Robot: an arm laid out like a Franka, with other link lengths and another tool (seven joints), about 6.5 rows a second.
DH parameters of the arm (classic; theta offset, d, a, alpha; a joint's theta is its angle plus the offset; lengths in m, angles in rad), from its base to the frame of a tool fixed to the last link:
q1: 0 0.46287 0 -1.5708
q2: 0 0 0 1.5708
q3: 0 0.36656 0.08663 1.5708
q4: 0 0 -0.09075 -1.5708
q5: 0 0.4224 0 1.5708
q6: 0 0 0.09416 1.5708
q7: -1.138 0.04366 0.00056 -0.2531
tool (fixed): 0 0.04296 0 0
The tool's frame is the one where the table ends.
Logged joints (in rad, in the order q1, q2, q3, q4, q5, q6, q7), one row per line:
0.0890 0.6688 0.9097 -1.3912 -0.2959 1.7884 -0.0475
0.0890 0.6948 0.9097 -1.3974 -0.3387 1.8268 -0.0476
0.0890 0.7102 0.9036 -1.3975 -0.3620 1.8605 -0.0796
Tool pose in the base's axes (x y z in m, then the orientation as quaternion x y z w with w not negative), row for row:
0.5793 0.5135 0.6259 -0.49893 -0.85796 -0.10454 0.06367
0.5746 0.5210 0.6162 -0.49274 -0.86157 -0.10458 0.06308
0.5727 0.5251 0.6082 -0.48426 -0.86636 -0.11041 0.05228
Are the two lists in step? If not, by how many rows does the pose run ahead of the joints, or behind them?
The pose runs 2 rows behind the joints: the pose in row i belongs to the joints in row i - 2.
